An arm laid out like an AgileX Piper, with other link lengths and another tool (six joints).
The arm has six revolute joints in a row. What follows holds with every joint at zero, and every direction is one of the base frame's.
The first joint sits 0.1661 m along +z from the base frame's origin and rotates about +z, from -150 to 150 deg.
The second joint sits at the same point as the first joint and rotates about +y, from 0 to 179.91 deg.
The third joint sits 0.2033 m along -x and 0.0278 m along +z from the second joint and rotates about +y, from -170 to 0 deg.
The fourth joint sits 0.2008 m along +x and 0.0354 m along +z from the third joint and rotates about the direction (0.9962, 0, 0.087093), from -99.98 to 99.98 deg.
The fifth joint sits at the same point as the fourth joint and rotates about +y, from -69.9 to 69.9 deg.
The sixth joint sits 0.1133 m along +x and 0.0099 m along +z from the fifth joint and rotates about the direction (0.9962, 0, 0.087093), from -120 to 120 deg.
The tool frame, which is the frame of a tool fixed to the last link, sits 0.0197 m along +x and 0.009 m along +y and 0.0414 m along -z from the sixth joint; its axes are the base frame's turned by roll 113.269, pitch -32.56 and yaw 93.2 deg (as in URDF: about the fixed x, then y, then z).
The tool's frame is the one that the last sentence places.
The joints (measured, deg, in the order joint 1, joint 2, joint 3, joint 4, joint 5, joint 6), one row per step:
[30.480, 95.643, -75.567, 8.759, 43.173, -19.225]
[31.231, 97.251, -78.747, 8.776, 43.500, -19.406]
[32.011, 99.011, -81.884, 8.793, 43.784, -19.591]
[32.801, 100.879, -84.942, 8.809, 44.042, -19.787]
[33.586, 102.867, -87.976, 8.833, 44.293, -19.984]
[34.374, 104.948, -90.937, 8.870, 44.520, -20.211]
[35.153, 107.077, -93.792, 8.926, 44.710, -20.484]
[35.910, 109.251, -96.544, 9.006, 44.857, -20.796]
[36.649, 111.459, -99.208, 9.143, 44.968, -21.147]
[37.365, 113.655, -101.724, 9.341, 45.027, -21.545]
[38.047, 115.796, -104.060, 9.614, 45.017, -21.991]
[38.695, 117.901, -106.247, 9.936, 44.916, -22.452]
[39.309, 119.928, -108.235, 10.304, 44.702, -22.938]
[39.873, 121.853, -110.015, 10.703, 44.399, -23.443]
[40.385, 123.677, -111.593, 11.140, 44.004, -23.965]
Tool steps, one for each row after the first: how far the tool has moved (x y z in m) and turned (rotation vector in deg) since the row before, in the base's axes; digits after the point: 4 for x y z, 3 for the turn. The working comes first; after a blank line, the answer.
Tool pose at each row, in the base's axes (x y z in m, rotation vector in deg; the steps are taken from these numbers as rounded here):
[0.2347, 0.1529, 0.1973, -100.250, -133.810, -13.365]
[0.2407, 0.1608, 0.2021, -99.145, -135.051, -14.924]
[0.2463, 0.1689, 0.2059, -97.984, -136.240, -16.278]
[0.2516, 0.1771, 0.2087, -96.787, -137.373, -17.413]
[0.2566, 0.1854, 0.2105, -95.579, -138.432, -18.369]
[0.2612, 0.1938, 0.2114, -94.335, -139.453, -19.132]
[0.2654, 0.2021, 0.2113, -93.061, -140.447, -19.734]
[0.2693, 0.2103, 0.2103, -91.781, -141.398, -20.197]
[0.2728, 0.2185, 0.2085, -90.482, -142.284, -20.561]
[0.2759, 0.2265, 0.2059, -89.167, -143.107, -20.829]
[0.2786, 0.2342, 0.2026, -87.851, -143.854, -21.047]
[0.2809, 0.2418, 0.1988, -86.573, -144.519, -21.257]
[0.2829, 0.2491, 0.1946, -85.334, -145.119, -21.475]
[0.2846, 0.2558, 0.1899, -84.162, -145.651, -21.687]
[0.2861, 0.2622, 0.1850, -83.064, -146.109, -21.907]

[0.0060, 0.0079, 0.0048, 0.592, -1.124, 0.946]
[0.0056, 0.0081, 0.0038, 0.520, -0.990, 0.971]
[0.0053, 0.0082, 0.0028, 0.438, -0.854, 0.985]
[0.0050, 0.0083, 0.0018, 0.378, -0.731, 0.977]
[0.0046, 0.0084, 0.0009, 0.304, -0.616, 0.998]
[0.0042, 0.0083, -0.0001, 0.239, -0.526, 1.016]
[0.0039, 0.0082, -0.0010, 0.185, -0.442, 1.015]
[0.0035, 0.0082, -0.0018, 0.166, -0.356, 1.013]
[0.0031, 0.0080, -0.0026, 0.147, -0.273, 1.011]
[0.0027, 0.0077, -0.0033, 0.153, -0.207, 0.995]
[0.0023, 0.0076, -0.0038, 0.172, -0.166, 0.950]
[0.0020, 0.0073, -0.0042, 0.190, -0.144, 0.909]
[0.0017, 0.0067, -0.0047, 0.196, -0.120, 0.850]
[0.0015, 0.0064, -0.0049, 0.210, -0.099, 0.785]

